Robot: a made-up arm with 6 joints.
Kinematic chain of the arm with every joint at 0, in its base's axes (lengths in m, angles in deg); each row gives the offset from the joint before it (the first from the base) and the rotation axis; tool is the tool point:
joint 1: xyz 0 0 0.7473 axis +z
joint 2: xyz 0.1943 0 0 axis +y
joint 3: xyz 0 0 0.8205 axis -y
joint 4: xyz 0 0 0.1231 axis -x
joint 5: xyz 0.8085 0 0 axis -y
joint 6: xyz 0.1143 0 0 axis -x
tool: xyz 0 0 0
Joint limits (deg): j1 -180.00..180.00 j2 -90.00..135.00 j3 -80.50..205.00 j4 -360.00..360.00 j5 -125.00..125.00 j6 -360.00..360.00
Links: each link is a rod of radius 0.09 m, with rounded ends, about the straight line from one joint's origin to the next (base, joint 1, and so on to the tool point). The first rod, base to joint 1, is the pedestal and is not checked.
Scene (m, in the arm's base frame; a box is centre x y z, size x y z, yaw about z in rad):
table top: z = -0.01
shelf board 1: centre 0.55 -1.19 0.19 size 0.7 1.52 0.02 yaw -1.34
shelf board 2: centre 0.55 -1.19 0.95 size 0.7 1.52 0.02 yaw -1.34
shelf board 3: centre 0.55 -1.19 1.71 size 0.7 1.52 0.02 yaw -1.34
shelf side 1: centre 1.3 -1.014 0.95 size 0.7 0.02 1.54 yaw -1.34
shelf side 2: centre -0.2 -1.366 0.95 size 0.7 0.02 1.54 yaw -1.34
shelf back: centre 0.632 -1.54 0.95 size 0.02 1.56 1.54 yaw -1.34
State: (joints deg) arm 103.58 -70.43 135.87 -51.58 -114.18 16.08
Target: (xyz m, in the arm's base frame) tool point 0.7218 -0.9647 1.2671
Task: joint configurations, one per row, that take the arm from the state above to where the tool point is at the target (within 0.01 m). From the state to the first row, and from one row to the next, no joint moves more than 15 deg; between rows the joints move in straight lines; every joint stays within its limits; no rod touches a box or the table.
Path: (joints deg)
1: 103.59 -65.24 148.66 -52.66 -116.34 16.08
2: 103.60 -60.04 161.44 -53.74 -118.51 16.08
3: 103.61 -54.85 174.23 -54.82 -120.67 16.08
4: 103.61 -49.66 187.01 -55.90 -122.84 16.08
5: 103.62 -44.47 199.80 -56.98 -125.00 16.08
6: 118.22 -35.84 192.09 -55.12 -125.00 16.08
7: 132.81 -27.21 184.38 -53.26 -125.00 16.08
8: 147.41 -18.58 176.68 -51.41 -125.00 16.08
9: 143.19 -26.58 163.86 -50.80 -122.40 16.08
10: 138.97 -34.57 151.05 -50.19 -119.80 16.08
11: 134.75 -42.57 138.23 -49.58 -117.20 16.08
12: 130.53 -50.56 125.42 -48.96 -114.60 16.08

